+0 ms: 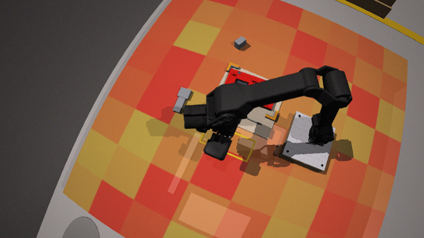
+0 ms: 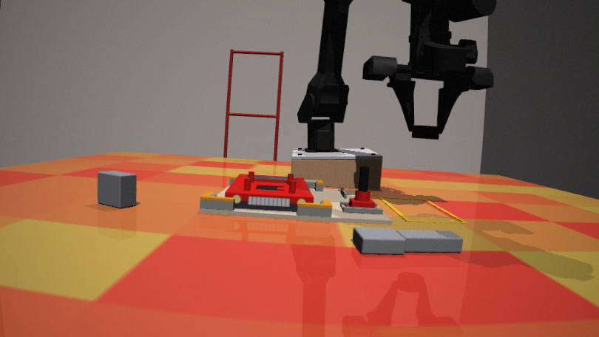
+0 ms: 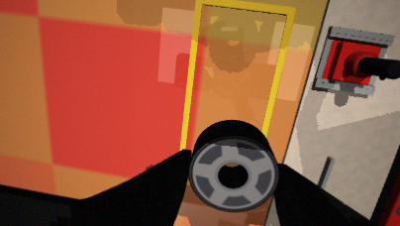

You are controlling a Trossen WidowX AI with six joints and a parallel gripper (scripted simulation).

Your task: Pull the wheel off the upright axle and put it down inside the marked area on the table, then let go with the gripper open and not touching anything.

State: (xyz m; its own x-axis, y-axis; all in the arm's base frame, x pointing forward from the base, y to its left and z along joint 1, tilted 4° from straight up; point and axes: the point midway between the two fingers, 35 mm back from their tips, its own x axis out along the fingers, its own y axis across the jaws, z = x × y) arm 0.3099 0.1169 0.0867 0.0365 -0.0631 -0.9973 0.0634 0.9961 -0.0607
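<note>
My gripper tip is 40 mm short of the grey hub, 100 mm to the left of it and 80 mm above it. Round my gripper tip: wheel right at my gripper tip.
</note>
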